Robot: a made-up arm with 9 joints.
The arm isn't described. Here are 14 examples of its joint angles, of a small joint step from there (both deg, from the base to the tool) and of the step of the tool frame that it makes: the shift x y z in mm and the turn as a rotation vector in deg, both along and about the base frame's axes.
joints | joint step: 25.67 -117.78 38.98 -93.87 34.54 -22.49 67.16 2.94 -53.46 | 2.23 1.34 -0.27 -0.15 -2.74 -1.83 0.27 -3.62 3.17
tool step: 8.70 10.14 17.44 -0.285 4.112 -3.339
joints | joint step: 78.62 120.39 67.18 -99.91 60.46 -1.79 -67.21 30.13 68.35 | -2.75 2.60 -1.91 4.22 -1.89 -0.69 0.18 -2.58 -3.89
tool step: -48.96 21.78 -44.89 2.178 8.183 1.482
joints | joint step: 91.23 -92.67 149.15 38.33 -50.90 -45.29 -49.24 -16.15 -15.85 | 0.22 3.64 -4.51 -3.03 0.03 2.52 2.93 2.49 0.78
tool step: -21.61 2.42 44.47 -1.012 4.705 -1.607
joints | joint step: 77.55 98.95 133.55 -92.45 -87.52 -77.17 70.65 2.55 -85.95 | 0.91 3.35 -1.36 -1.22 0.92 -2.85 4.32 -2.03 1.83
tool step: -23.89 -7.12 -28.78 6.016 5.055 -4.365
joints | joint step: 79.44 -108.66 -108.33 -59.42 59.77 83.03 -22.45 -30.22 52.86 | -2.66 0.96 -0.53 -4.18 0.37 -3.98 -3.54 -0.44 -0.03
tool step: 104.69 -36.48 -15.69 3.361 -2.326 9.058
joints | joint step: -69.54 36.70 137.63 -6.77 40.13 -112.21 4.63 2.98 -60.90 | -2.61 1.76 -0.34 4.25 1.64 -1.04 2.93 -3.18 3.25
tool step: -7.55 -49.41 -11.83 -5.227 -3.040 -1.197
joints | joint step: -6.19 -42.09 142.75 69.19 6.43 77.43 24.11 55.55 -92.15 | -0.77 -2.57 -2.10 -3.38 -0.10 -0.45 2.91 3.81 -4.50
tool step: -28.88 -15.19 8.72 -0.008 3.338 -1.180
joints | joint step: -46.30 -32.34 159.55 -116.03 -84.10 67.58 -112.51 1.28 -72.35 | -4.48 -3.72 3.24 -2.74 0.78 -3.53 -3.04 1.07 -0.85
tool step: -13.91 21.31 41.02 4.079 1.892 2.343
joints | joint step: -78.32 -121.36 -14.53 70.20 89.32 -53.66 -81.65 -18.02 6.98 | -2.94 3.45 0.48 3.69 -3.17 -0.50 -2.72 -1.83 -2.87
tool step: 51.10 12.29 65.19 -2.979 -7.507 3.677
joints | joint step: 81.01 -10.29 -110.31 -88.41 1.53 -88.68 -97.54 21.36 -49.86 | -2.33 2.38 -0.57 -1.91 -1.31 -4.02 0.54 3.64 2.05
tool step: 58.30 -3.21 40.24 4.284 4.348 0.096
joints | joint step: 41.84 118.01 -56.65 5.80 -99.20 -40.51 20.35 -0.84 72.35 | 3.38 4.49 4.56 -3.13 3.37 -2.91 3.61 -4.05 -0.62
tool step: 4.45 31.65 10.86 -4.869 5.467 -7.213
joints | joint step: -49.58 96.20 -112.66 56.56 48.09 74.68 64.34 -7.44 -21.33 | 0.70 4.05 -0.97 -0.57 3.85 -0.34 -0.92 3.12 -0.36
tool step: -26.86 12.12 18.39 -6.601 -1.991 -4.008
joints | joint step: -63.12 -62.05 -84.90 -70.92 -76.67 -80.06 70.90 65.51 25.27 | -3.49 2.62 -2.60 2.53 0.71 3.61 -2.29 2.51 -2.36
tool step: 0.45 -18.11 25.64 -0.316 1.370 7.545
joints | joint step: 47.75 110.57 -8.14 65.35 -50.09 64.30 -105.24 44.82 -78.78 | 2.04 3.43 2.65 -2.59 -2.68 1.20 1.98 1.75 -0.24
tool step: 22.71 -34.09 1.53 -3.137 -3.866 1.633
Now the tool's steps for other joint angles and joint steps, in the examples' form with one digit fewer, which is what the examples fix.
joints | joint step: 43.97 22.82 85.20 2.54 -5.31 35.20 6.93 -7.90 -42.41 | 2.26 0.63 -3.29 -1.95 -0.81 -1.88 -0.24 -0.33 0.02
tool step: 0.2 10.8 -10.2 -2.66 0.47 -0.47
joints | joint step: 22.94 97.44 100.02 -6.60 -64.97 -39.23 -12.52 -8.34 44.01 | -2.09 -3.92 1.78 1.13 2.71 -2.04 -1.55 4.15 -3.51
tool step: 36.7 48.2 42.9 0.45 -3.43 4.68
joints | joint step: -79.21 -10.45 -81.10 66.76 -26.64 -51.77 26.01 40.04 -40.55 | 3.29 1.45 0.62 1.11 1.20 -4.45 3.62 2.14 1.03
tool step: 12.6 15.4 5.0 -0.76 -0.03 2.53
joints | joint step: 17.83 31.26 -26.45 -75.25 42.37 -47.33 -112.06 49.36 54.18 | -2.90 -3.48 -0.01 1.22 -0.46 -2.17 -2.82 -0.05 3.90
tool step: -0.5 -20.6 8.4 3.07 2.90 3.18
